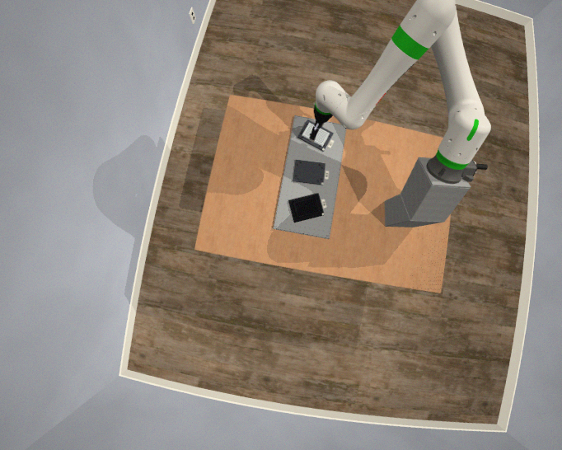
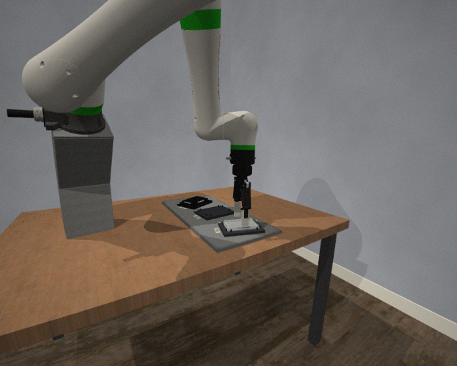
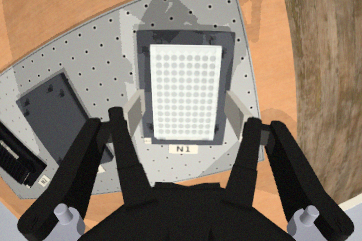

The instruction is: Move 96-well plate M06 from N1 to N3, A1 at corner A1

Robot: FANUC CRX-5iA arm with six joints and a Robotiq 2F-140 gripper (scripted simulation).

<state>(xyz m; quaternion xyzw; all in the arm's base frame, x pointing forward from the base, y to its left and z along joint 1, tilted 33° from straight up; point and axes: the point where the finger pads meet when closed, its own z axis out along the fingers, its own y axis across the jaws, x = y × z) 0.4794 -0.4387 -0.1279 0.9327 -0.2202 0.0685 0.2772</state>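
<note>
The white 96-well plate M06 lies 40 mm below my hand. Also, from my hand: dark plate nest N1 (50 mm below); dark landing nest N3 (220 mm to the left, 50 mm below, 30 mm ahead); N1 label (90 mm behind, 60 mm below, 40 mm to the left).
</note>
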